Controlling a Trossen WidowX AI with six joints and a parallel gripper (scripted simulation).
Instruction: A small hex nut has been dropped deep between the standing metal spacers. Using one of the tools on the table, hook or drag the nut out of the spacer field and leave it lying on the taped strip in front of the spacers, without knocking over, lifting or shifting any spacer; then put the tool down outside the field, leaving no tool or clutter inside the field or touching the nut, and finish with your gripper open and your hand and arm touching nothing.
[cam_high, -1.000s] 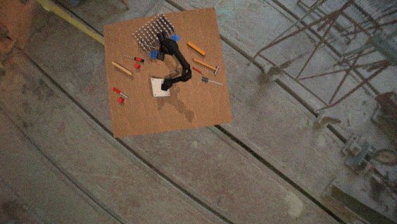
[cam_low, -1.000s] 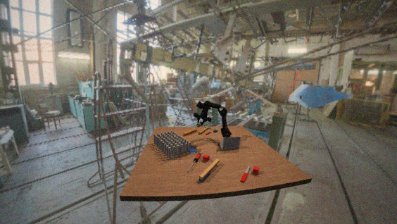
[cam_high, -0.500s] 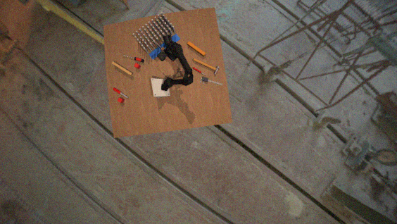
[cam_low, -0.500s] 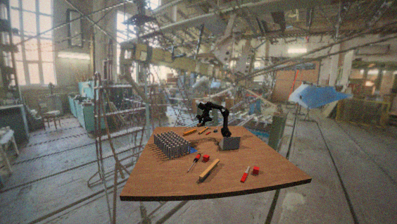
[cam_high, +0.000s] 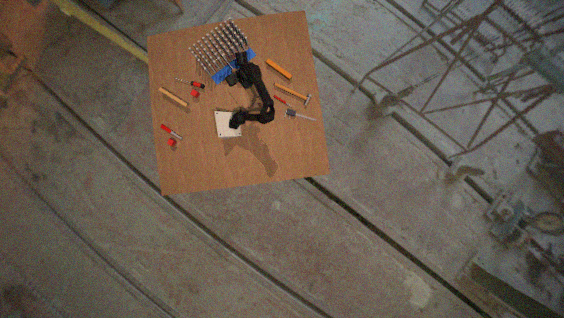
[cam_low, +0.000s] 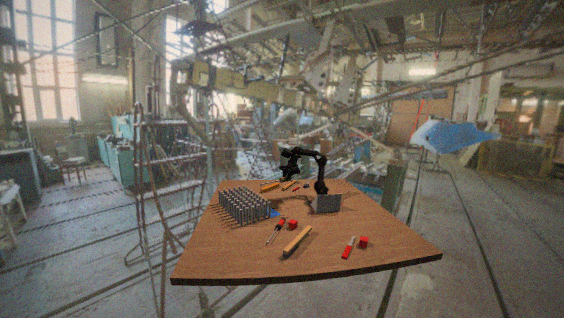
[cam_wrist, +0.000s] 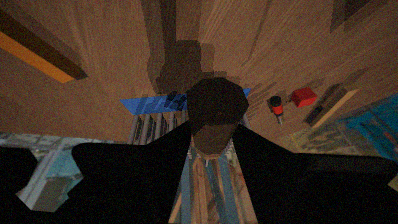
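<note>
My gripper tip is now 170 mm short of the blue taped strip, 80 mm to the right of it and 180 mm above it. From my gripper tip the other things lie so: thin hook tool 80 mm ahead, 60 mm to the left; then orange bar 120 mm ahead, 270 mm to the right, 160 mm below.
</note>
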